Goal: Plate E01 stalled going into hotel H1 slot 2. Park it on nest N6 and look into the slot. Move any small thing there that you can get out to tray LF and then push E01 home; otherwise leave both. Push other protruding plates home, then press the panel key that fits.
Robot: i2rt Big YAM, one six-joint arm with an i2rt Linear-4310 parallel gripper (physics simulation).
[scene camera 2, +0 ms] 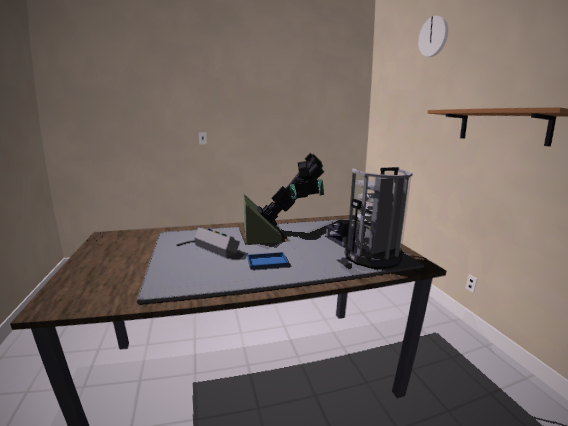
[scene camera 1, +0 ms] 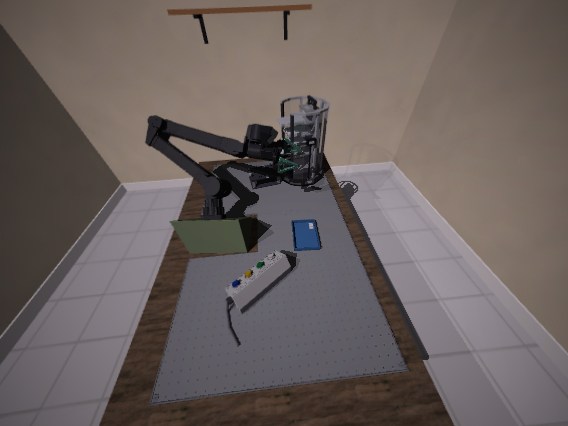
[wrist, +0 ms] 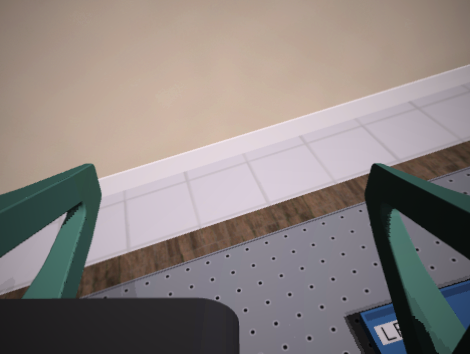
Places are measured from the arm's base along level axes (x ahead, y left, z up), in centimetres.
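Pixels of known places: gripper, fingertip midpoint: (scene camera 2: 308, 195) (scene camera 1: 299, 157) (wrist: 233, 179); arm's base, origin of the base link: (scene camera 2: 266, 217) (scene camera 1: 214, 218).
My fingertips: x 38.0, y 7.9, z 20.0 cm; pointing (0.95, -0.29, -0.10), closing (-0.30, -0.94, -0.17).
Note:
For each thing: its top centre in the pictures, then the offset to it from my fingertips. "*": a spot on its surface instead. Level surfaces: height alone.
- round plate hotel, middle of its top: (scene camera 2: 381, 166) (scene camera 1: 303, 99) dx +7.1, dy +29.2, dz +12.2 cm
- pale piece, middle of its top: (scene camera 1: 290, 119) dx +1.1, dy +28.6, dz +4.2 cm
- Blue tray LF, middle of its top: (scene camera 2: 267, 258) (scene camera 1: 305, 232) dx -0.4, dy -17.0, dz -26.1 cm
- key panel, middle of its top: (scene camera 1: 257, 271) (scene camera 2: 216, 231) dx -20.7, dy -35.7, dz -19.4 cm
- grey perforated mat, its level: dz -27.8 cm
- wooden table, its level: dz -29.1 cm
- cable, surface spot: (scene camera 1: 231, 325) * dx -30.5, dy -48.4, dz -27.8 cm
My gripper (scene camera 1: 299, 157) (scene camera 2: 307, 190) (wrist: 233, 179) is open and empty, its green fingers wide apart, raised above the mat. In scene camera 1 it overlaps the left side of the round plate hotel (scene camera 1: 292, 132) (scene camera 2: 372, 262). Pale plates show in the hotel, and one pale piece (scene camera 1: 284, 121) sticks out near its top; E01 and the slots cannot be told apart. A low black stand (scene camera 1: 263, 180) (scene camera 2: 337, 230) is beside the hotel; its label is not readable. Blue tray LF (scene camera 1: 304, 241) (scene camera 2: 268, 260) (wrist: 455, 300) lies flat. The key panel (scene camera 1: 265, 283) (scene camera 2: 217, 243) has blue, yellow, green and white keys.
A green wedge (scene camera 1: 212, 237) (scene camera 2: 260, 230) stands beside the arm's base. The grey perforated mat (scene camera 1: 300, 340) (scene camera 2: 200, 282) (wrist: 280, 290) covers much of the wooden table (scene camera 1: 130, 390) (scene camera 2: 75, 285) (wrist: 200, 245). A cable (scene camera 1: 231, 325) leaves the panel. A shelf (scene camera 1: 240, 9) (scene camera 2: 500, 111) hangs on the wall.

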